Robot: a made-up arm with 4 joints.
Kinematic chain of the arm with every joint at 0, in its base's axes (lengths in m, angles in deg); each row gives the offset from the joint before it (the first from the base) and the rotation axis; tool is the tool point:
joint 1: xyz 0 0 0.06 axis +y
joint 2: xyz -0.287 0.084 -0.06 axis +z
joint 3: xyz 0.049 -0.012 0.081 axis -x
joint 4: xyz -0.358 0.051 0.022 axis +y
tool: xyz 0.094 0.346 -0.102
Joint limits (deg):
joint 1: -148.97..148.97
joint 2: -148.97..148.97
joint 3: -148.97..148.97
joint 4: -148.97..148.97
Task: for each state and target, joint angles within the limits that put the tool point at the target. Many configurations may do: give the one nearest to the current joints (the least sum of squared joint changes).
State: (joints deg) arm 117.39 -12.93 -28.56 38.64
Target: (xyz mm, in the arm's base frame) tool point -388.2 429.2 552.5
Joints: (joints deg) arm 66.95 2.34 10.25 40.51
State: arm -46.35 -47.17 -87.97 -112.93
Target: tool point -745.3 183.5 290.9
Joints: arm -12.07 -50.85 -100.66 -144.22
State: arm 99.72 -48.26 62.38 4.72
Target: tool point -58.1 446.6 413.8
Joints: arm 124.55 -41.35 29.86 1.74
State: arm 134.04 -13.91 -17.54 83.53
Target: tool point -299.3 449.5 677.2
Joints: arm 78.19 -2.50 15.05 80.44
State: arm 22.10 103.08 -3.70 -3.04
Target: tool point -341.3 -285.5 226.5
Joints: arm 59.62 143.84 27.16 -13.04
